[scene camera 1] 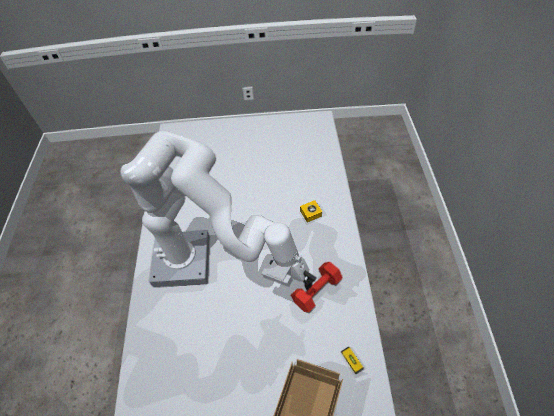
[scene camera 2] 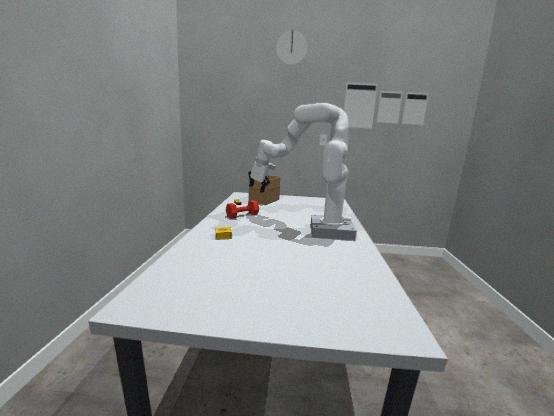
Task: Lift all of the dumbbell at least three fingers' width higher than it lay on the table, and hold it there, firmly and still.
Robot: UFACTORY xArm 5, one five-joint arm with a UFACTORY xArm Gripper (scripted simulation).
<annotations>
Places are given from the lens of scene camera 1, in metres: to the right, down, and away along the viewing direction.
red dumbbell [scene camera 1: 330, 273]: 0.20, 0.24, 1.37
</annotations>
